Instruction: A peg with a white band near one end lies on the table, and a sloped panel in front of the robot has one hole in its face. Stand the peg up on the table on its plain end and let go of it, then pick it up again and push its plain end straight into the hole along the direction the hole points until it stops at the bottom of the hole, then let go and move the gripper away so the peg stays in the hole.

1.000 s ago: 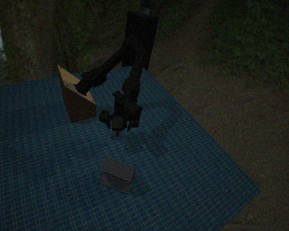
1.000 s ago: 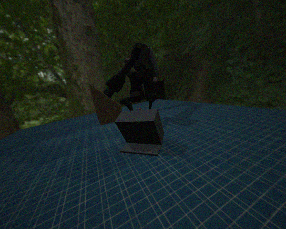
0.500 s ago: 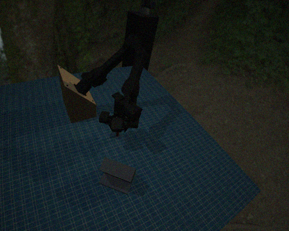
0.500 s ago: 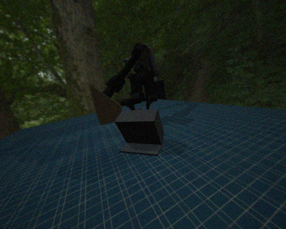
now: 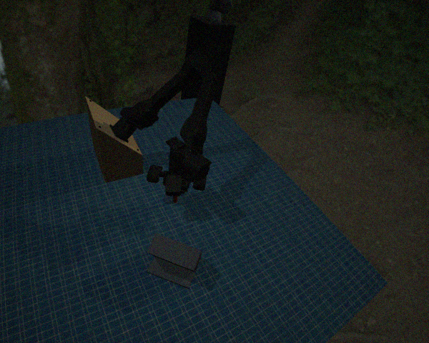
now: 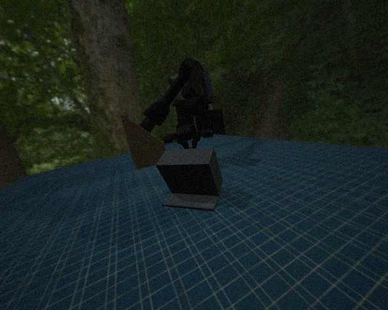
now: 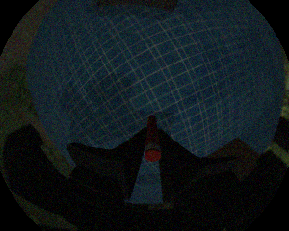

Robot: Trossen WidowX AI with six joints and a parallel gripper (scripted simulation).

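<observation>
The dark grey sloped panel is 20 cm ahead of my gripper tip, 12 cm to the right of it and 2 cm above it. Also, from my gripper tip: red peg (2 cm above).
</observation>
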